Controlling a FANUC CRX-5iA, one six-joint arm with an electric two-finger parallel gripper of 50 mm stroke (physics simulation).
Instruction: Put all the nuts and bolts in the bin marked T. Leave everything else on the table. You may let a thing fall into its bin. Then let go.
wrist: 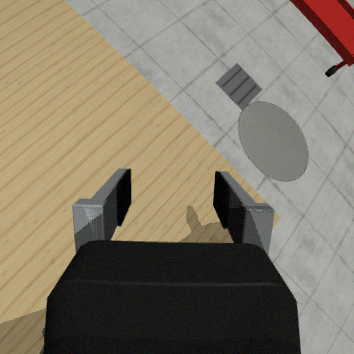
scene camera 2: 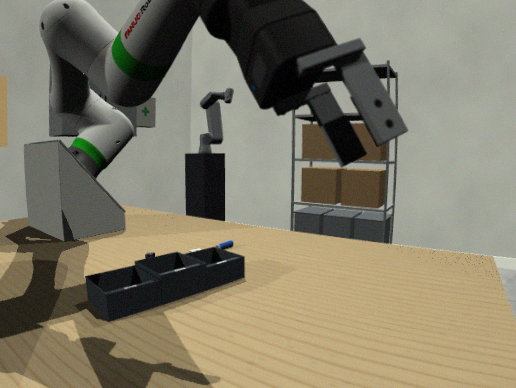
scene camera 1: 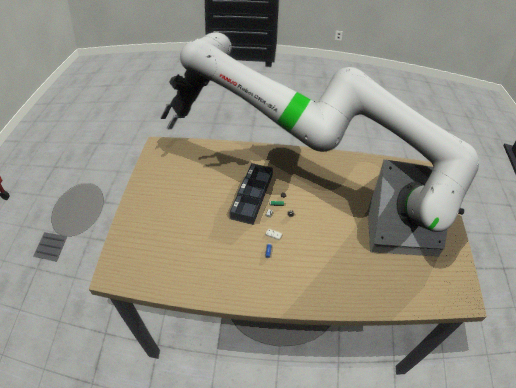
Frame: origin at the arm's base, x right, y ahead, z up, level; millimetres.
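Seen in the pictures: gripper, fingertip midpoint: [wrist: 172, 186] [scene camera 2: 371, 151] [scene camera 1: 166, 123]; arm's base, origin of the base link: [scene camera 2: 71, 174] [scene camera 1: 415, 203].
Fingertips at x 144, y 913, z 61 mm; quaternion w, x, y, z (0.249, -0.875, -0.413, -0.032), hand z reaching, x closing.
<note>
Offsets run from my fingertips to a thing's top centre. Level surfaces: height alone.
My gripper [scene camera 1: 167, 122] [scene camera 2: 372, 149] [wrist: 172, 186] is open and empty, high above the table's far left end, away from the bins. Three joined black bins @(dx -81, dy -341, dz -175 mm) [scene camera 1: 242, 219] [scene camera 2: 182, 285] stand mid-table; their labels are too small to read. Beside them in scene camera 1 lie a small dark piece @(dx -55, dy -450, dz -212 mm) [scene camera 1: 283, 195], another dark piece @(dx -140, dy -489, dz -205 mm) [scene camera 1: 291, 213] and a small whitish-grey piece @(dx -152, dy -416, dz -210 mm) [scene camera 1: 269, 213]; I cannot tell which are nuts or bolts. A green cylinder @(dx -102, dy -433, dz -207 mm) [scene camera 1: 277, 203], a white block @(dx -238, dy -446, dz -214 mm) [scene camera 1: 274, 234] and a blue cylinder @(dx -310, dy -442, dz -207 mm) [scene camera 1: 269, 251] [scene camera 2: 226, 244] also lie there.
The arm's grey base [scene camera 1: 400, 210] [scene camera 2: 45, 190] stands on the wooden table @(dz -221 mm) [scene camera 1: 175, 260] [scene camera 2: 375, 310] [wrist: 75, 125]. The arm reaches over the table's far side. A shelf rack [scene camera 2: 293, 175] stands behind the table, and part of a red cart [wrist: 330, 22] shows in the wrist view.
</note>
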